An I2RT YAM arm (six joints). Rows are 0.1 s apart.
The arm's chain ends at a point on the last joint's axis. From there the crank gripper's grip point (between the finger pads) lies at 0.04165 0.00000 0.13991 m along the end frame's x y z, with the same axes.
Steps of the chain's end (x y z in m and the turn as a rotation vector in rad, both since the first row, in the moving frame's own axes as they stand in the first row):
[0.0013, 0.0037, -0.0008, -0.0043, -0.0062, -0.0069]
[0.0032, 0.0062, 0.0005, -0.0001, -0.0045, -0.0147]
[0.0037, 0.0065, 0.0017, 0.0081, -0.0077, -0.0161]
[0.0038, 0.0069, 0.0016, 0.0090, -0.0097, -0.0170]
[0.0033, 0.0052, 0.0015, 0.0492, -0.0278, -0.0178]
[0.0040, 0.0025, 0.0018, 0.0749, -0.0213, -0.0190]
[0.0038, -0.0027, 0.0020, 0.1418, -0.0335, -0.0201]
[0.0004, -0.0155, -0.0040, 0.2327, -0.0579, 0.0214]
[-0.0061, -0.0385, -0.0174, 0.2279, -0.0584, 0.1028]
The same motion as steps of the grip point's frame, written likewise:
[0.0004, 0.0040, -0.0005, -0.0043, -0.0062, -0.0069]
[0.0026, 0.0056, 0.0007, -0.0001, -0.0045, -0.0147]
[0.0026, 0.0047, 0.0020, 0.0081, -0.0077, -0.0161]
[0.0024, 0.0049, 0.0020, 0.0090, -0.0097, -0.0170]
[-0.0007, -0.0024, 0.0024, 0.0492, -0.0278, -0.0178]
[0.0009, -0.0088, 0.0022, 0.0749, -0.0213, -0.0190]
[-0.0011, -0.0234, 0.0018, 0.1418, -0.0335, -0.0201]
[-0.0074, -0.0472, -0.0055, 0.2327, -0.0579, 0.0214]
[-0.0128, -0.0665, -0.0184, 0.2279, -0.0584, 0.1028]

